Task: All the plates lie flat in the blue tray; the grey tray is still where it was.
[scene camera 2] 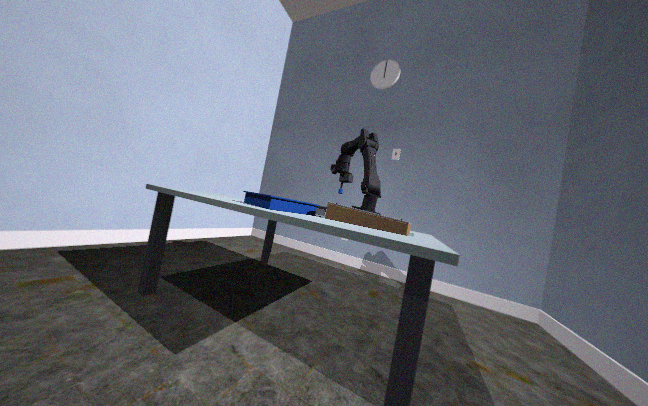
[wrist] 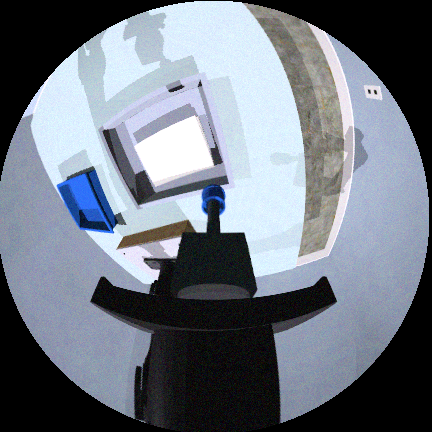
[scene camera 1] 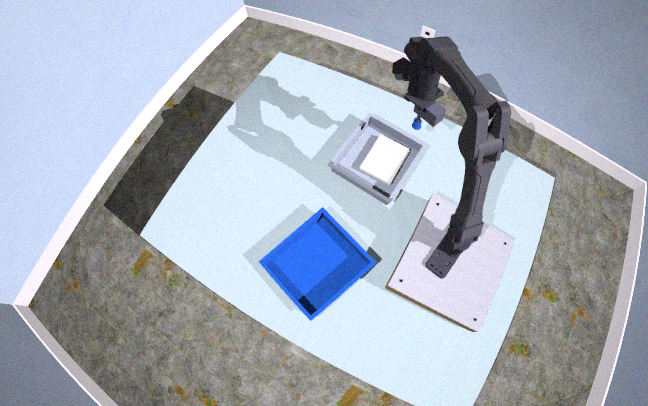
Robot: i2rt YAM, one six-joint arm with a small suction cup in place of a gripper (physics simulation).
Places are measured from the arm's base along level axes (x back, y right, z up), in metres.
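Where they show: hand, tool point: [scene camera 2: 340, 193] [wrist: 213, 194] [scene camera 1: 416, 126]; arm's base, link origin: [scene camera 2: 366, 211] [wrist: 170, 263] [scene camera 1: 451, 245].
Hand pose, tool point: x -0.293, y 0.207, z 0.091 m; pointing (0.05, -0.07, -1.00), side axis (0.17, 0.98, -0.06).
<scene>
Things, the pixels of their top centre, and the offset from my tool point.
- white square plate, top centre: [wrist: 170, 153] [scene camera 1: 385, 158] dx -0.039, dy -0.088, dz -0.126 m
- grey tray, top centre: [wrist: 157, 150] [scene camera 1: 379, 154] [scene camera 2: 320, 205] dx -0.057, dy -0.102, dz -0.101 m
- blue tray, top centre: [scene camera 1: 316, 262] [wrist: 79, 207] [scene camera 2: 282, 197] dx +0.015, dy -0.487, dz -0.101 m
A white square plate [scene camera 1: 385, 159] [wrist: 175, 150] lies inside the grey tray [scene camera 1: 357, 181] [wrist: 145, 107]; its edge looks thick, and I cannot tell whether it is one plate or a stack. The blue tray [scene camera 1: 310, 255] [scene camera 2: 280, 204] [wrist: 87, 200] has no plate in it. My suction cup [scene camera 1: 416, 124] [scene camera 2: 340, 191] [wrist: 213, 197], small and blue, hangs in the air above the table. It appears beside the grey tray's rim in scene camera 1, apart from the plate. Nothing is on the cup. The plate does not show in scene camera 2.
The arm's base stands on a pale board [scene camera 1: 460, 300] [scene camera 2: 367, 219] with wooden sides, to the right of the blue tray in scene camera 1. The pale blue table [scene camera 1: 210, 200] [scene camera 2: 210, 201] carries both trays and the board. Arm shadows cross the table.
</scene>
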